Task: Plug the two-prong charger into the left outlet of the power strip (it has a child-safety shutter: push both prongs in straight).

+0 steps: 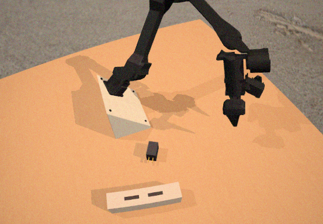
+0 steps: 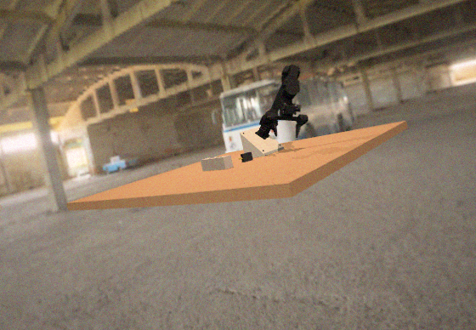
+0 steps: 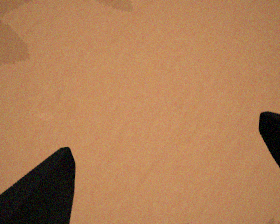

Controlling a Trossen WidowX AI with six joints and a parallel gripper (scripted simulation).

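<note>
My gripper tip is 6 cm past the charger, 28 cm to the left of it and 6 cm above it.
</note>
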